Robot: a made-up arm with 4 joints.
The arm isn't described. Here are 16 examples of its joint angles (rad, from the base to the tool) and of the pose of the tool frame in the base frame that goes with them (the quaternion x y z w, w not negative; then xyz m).
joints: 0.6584 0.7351 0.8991 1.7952
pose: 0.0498 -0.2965 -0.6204 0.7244 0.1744 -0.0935 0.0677
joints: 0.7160 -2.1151 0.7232 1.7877
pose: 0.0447 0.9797 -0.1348 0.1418 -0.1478 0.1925 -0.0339
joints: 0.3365 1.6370 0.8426 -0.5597
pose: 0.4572 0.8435 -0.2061 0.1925 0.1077 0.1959 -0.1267
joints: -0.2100 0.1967 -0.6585 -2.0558
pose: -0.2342 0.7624 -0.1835 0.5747 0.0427 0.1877 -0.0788
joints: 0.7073 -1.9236 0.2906 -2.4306
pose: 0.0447 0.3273 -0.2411 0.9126 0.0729 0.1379 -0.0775
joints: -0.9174 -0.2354 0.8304 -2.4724
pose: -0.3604 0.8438 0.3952 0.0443 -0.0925 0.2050 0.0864
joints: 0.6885 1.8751 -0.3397 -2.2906
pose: -0.1629 -0.8963 -0.0974 0.4008 0.0505 0.1294 0.0371
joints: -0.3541 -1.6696 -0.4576 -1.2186
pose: 0.0545 -0.3240 -0.0321 0.9439 0.0781 0.2332 0.0941
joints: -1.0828 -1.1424 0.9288 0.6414
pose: 0.6052 -0.2752 0.4815 0.5711 -0.0387 0.2271 0.2083
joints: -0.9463 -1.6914 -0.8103 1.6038
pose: -0.1140 0.9573 0.1440 0.2232 -0.1854 0.2361 -0.0038
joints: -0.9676 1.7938 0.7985 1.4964
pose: -0.1536 0.2937 0.1052 0.9376 0.1072 0.3456 -0.1731
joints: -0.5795 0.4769 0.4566 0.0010
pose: 0.0907 0.3869 0.2208 0.8907 0.1384 0.3615 -0.0289
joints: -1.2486 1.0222 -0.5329 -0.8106
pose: -0.5831 0.4243 0.4054 0.5618 -0.0548 0.3038 -0.1378
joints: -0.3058 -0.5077 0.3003 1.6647
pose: 0.2475 -0.8095 0.0212 0.5320 0.0013 0.2000 0.2085
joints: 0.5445 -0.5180 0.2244 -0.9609
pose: 0.1454 0.2477 -0.1980 0.9372 0.1692 0.1123 0.0190
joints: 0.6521 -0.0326 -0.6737 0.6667
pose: -0.4054 -0.3687 -0.1995 0.8124 0.2065 0.0924 0.1068
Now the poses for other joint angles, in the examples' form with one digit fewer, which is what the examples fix.
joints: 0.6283 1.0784 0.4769 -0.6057
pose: 0.440 0.706 -0.214 0.512 0.149 0.113 -0.109
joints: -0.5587 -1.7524 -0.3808 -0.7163
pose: 0.124 -0.556 0.071 0.819 0.002 0.245 0.133
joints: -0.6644 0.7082 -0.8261 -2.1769
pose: -0.519 0.752 -0.139 0.383 -0.015 0.193 -0.067
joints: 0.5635 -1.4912 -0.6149 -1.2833
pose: -0.092 -0.235 -0.511 0.822 0.113 0.061 0.085
